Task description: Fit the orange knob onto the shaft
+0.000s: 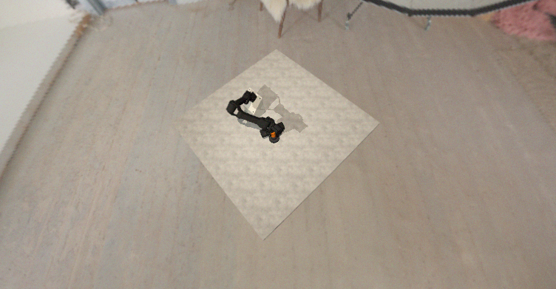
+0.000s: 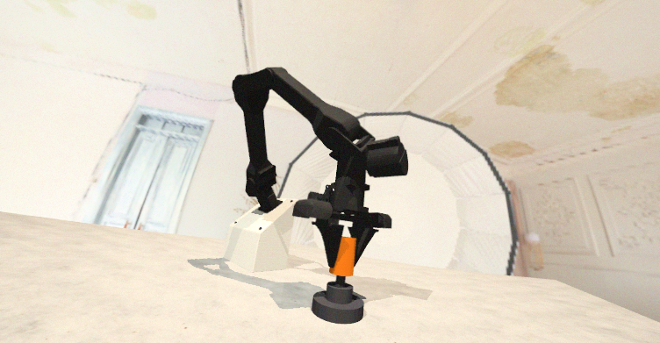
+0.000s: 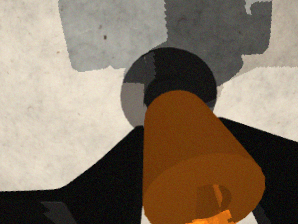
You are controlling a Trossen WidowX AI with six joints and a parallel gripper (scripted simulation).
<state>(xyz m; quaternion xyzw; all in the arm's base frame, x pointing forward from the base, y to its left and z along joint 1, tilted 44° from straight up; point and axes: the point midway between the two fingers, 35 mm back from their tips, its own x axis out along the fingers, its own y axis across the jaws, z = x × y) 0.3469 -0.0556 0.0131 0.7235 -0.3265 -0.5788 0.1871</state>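
My gripper tip is now 20 mm below the orange knob. From my gripper tip the other things lie so: dark round pedestal: 40 mm below.
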